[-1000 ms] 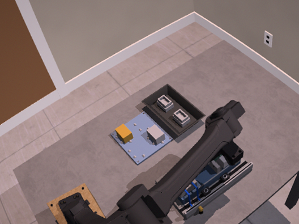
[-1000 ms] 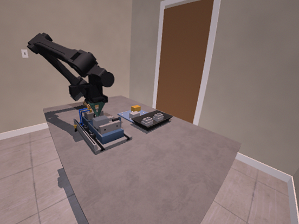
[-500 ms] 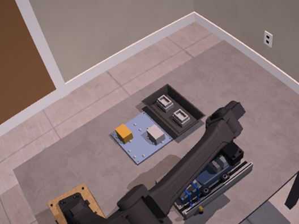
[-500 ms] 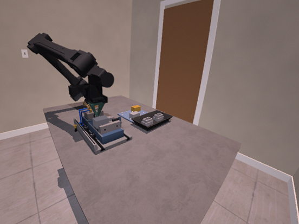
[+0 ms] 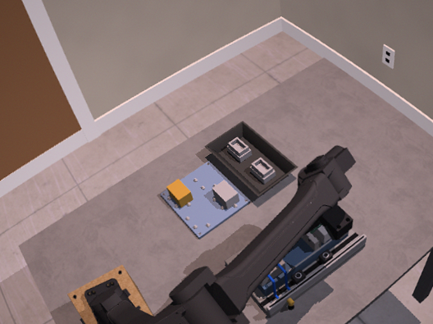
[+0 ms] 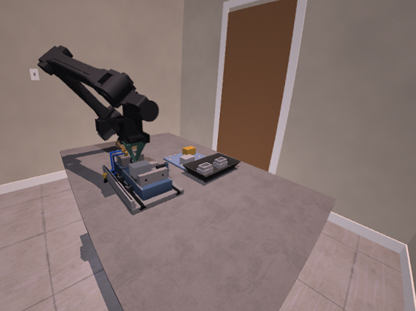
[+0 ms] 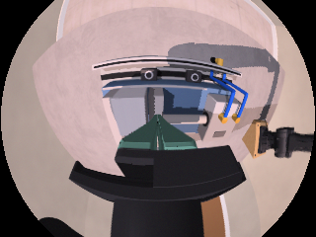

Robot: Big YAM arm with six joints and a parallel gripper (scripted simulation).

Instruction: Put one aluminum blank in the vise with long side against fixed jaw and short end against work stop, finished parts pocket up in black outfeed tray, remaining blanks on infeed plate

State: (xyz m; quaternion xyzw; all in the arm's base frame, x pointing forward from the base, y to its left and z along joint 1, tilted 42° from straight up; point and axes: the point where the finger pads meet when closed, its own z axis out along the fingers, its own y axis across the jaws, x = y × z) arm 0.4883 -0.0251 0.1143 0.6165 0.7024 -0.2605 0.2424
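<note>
Right now the blue vise is 80 mm below my hand, 30 mm behind it and 20 mm to the left of it. Also, from my hand: gray rail: 90 mm below, 70 mm to the right, 20 mm behind; then yellow brass blank: 340 mm to the left, 200 mm behind, 100 mm below.
</note>
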